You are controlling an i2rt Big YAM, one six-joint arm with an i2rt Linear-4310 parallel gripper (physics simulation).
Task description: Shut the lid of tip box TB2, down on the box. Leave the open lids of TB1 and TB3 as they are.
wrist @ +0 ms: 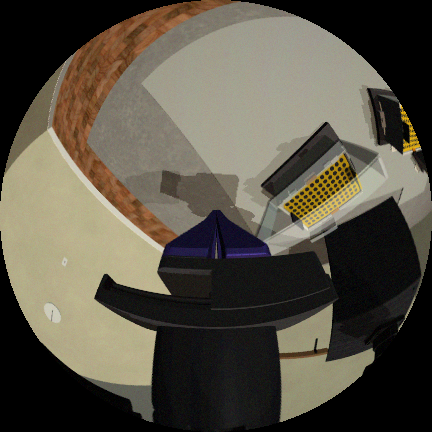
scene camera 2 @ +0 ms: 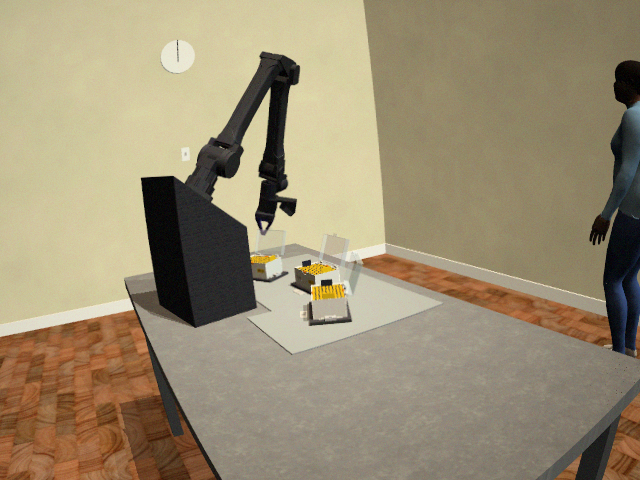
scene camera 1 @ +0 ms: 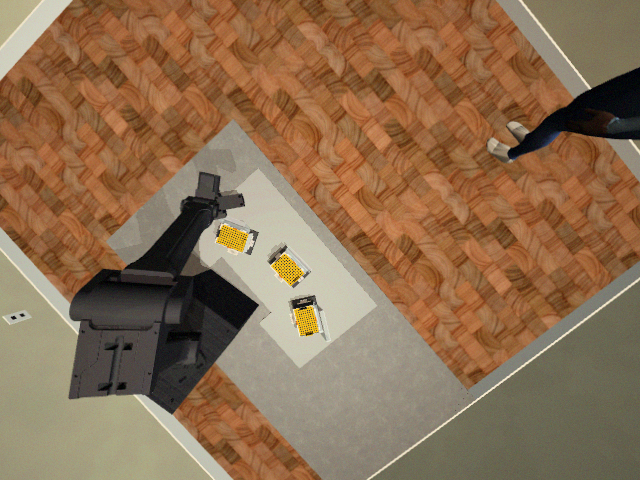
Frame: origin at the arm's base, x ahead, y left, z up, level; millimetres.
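Where they show: gripper, fingertip midpoint: (wrist: pixel 215 215) (scene camera 2: pixel 263 235); arm's base, origin of the base link: (scene camera 2: pixel 193 197).
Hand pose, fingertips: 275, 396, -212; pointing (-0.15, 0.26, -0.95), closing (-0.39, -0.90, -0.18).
Observation:
Each offset is from my fingertips to the top centre of the thing, as dx, dy, dz. "pt": to the spot under its first point. Level surfaces: height alone.
Three tip boxes with yellow tip racks stand on the pale mat; I cannot read which is TB2. The far box (scene camera 1: pixel 232 237) (scene camera 2: pixel 266 269) (wrist: pixel 322 197) has its clear lid @[pt +8, -86, -9] (scene camera 2: pixel 271 241) standing up. The middle box @[+71, -357, -39] (scene camera 1: pixel 287 269) (scene camera 2: pixel 316 273) has its clear lid (scene camera 2: pixel 334 248) open and upright. The near box @[+10, -574, -48] (scene camera 1: pixel 306 319) (scene camera 2: pixel 329 305) has its clear lid @[+84, -600, +40] (scene camera 1: pixel 325 325) (scene camera 2: pixel 353 276) open, leaning outward. My gripper (scene camera 2: pixel 263 232) (wrist: pixel 215 215) is shut and empty, pointing down beside the far box's lid, near its top edge height. Its fingertips are hidden in scene camera 1.
The pale mat @[dz -114] (scene camera 1: pixel 351 302) (scene camera 2: pixel 392 310) lies on the grey table @[dz -117] (scene camera 1: pixel 361 382) (scene camera 2: pixel 413 392). The black arm base block (scene camera 2: pixel 206 263) (wrist: pixel 375 265) stands beside the mat, close to the far box. A person (scene camera 1: pixel 547 129) (scene camera 2: pixel 625 206) stands on the floor away from the table.

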